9 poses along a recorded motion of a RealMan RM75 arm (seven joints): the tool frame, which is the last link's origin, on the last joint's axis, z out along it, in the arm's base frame.
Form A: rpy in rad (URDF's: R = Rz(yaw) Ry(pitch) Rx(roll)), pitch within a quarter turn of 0, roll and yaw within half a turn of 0; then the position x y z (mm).
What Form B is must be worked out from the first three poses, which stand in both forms.
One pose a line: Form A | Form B
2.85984, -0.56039, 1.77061, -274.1, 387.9, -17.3 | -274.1, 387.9, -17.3; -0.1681, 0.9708, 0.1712; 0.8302, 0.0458, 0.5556; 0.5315, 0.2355, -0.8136
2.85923, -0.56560, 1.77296, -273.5, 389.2, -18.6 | -273.5, 389.2, -18.6; -0.1695, 0.9708, 0.1696; 0.8271, 0.0466, 0.5602; 0.5359, 0.2352, -0.8108
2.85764, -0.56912, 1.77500, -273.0, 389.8, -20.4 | -273.0, 389.8, -20.4; -0.1708, 0.9706, 0.1694; 0.8249, 0.0468, 0.5634; 0.5389, 0.2360, -0.8086
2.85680, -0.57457, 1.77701, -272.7, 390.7, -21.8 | -272.7, 390.7, -21.8; -0.1719, 0.9707, 0.1682; 0.8216, 0.0470, 0.5681; 0.5435, 0.2358, -0.8056
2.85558, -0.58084, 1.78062, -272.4, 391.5, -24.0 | -272.4, 391.5, -24.0; -0.1741, 0.9706, 0.1663; 0.8177, 0.0484, 0.5737; 0.5487, 0.2359, -0.8020
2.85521, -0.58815, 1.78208, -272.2, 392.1, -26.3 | -272.2, 392.1, -26.3; -0.1745, 0.9708, 0.1646; 0.8135, 0.0479, 0.5796; 0.5548, 0.2350, -0.7981
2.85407, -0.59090, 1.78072, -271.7, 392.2, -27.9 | -271.7, 392.2, -27.9; -0.1731, 0.9708, 0.1660; 0.8122, 0.0453, 0.5816; 0.5571, 0.2355, -0.7963
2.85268, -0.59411, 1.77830, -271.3, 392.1, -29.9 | -271.3, 392.1, -29.9; -0.1707, 0.9708, 0.1683; 0.8109, 0.0414, 0.5838; 0.5598, 0.2361, -0.7943
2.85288, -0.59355, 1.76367, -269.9, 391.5, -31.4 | -269.9, 391.5, -31.4; -0.1589, 0.9714, 0.1767; 0.8136, 0.0275, 0.5808; 0.5593, 0.2360, -0.7947
